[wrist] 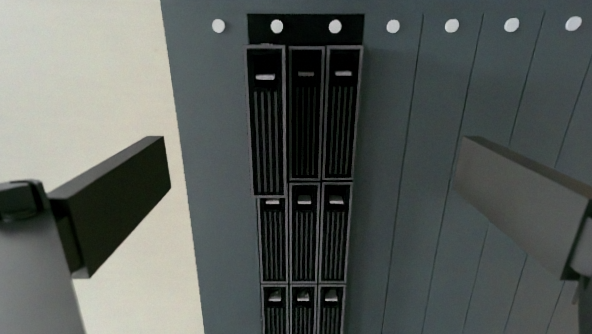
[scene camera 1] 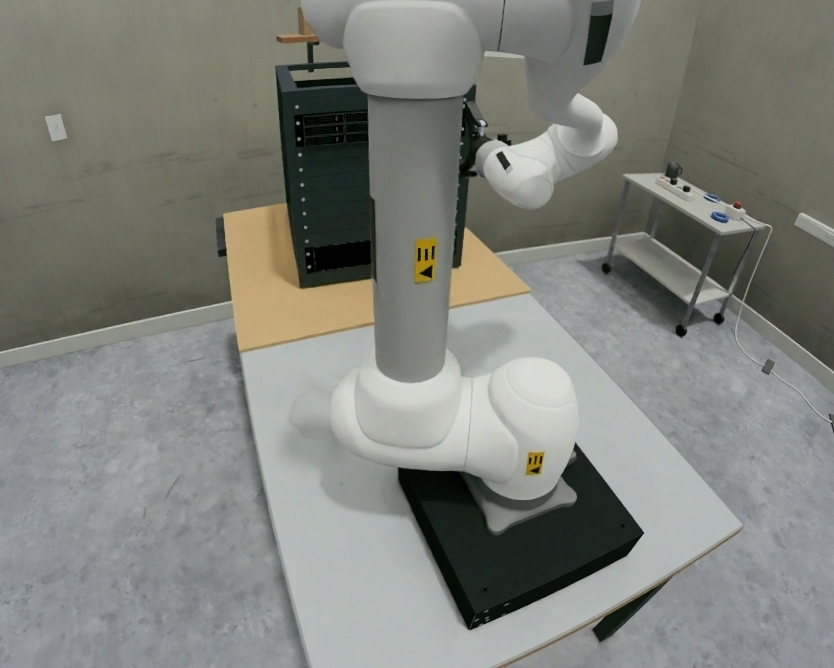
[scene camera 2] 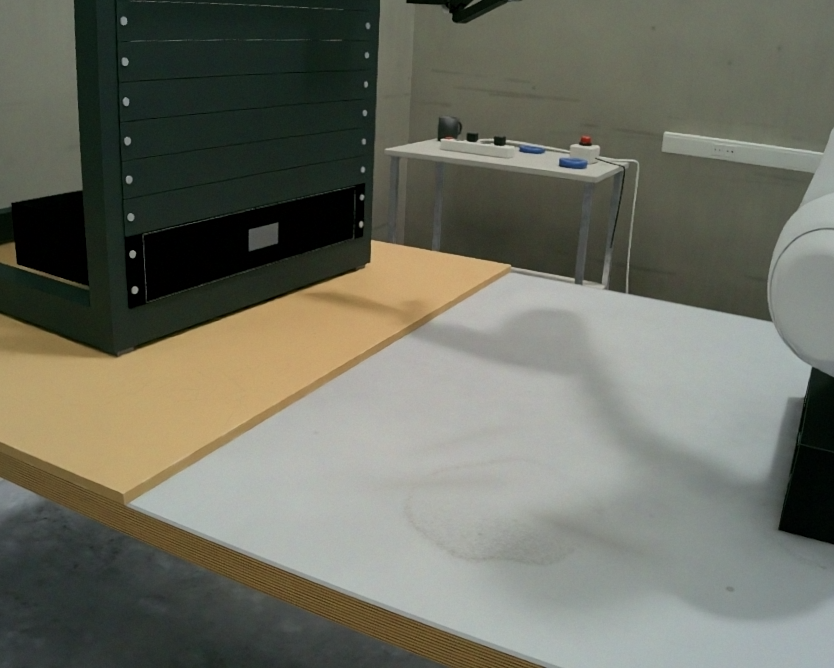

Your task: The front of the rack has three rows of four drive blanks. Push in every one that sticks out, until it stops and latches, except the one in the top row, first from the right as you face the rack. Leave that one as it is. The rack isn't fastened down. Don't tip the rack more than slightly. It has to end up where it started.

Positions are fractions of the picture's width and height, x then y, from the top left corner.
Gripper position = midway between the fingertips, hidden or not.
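The wrist view shows a drive blank (wrist: 0.46, 0.64), a drive blank (wrist: 0.52, 0.22) and a drive blank (wrist: 0.45, 0.30), together with a dark rack (wrist: 0.71, 0.75) and the gripper (wrist: 0.53, 0.49). In scene camera 1 the gripper (scene camera 1: 0.55, 0.20) and the dark rack (scene camera 1: 0.40, 0.28) are visible. Scene camera 2 shows the dark rack (scene camera 2: 0.24, 0.29).
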